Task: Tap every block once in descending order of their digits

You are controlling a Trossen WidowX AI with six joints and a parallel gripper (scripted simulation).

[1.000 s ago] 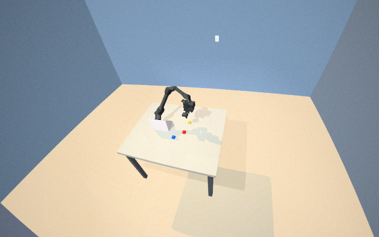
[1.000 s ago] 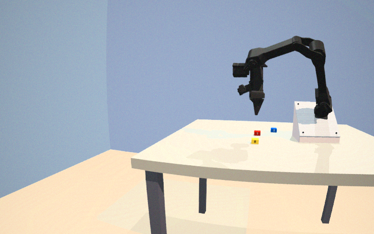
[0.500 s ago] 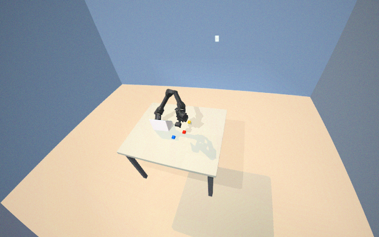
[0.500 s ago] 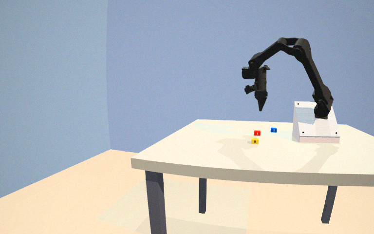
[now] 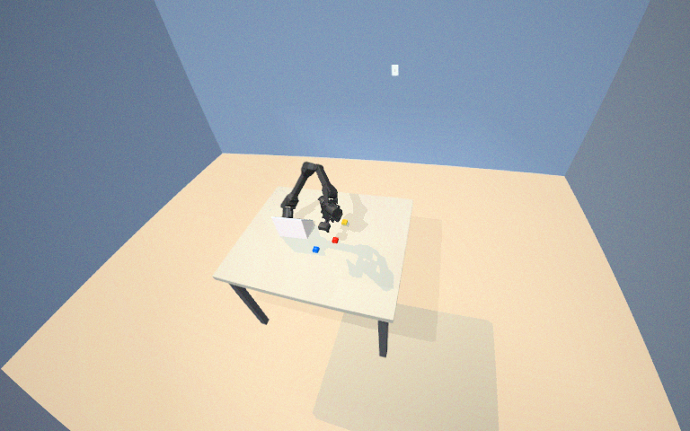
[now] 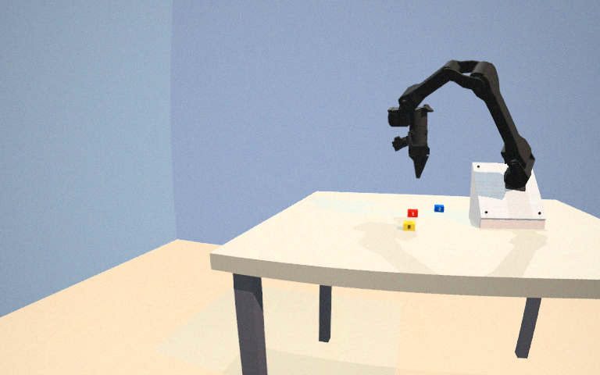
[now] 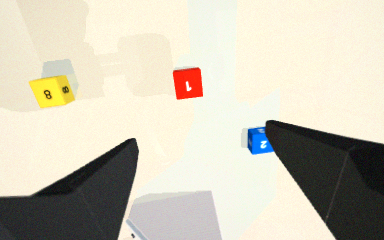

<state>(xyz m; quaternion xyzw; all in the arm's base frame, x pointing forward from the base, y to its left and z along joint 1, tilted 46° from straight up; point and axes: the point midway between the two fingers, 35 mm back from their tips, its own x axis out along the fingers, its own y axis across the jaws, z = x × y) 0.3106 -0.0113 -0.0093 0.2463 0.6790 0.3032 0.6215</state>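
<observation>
My gripper tip is now 17 cm to the right of the yellow block, 12 cm above it and 1 cm short of it. Round my gripper tip: red block: 12 cm below, 1 cm ahead; blue block: 12 cm below, 10 cm to the right, 8 cm behind.
</observation>
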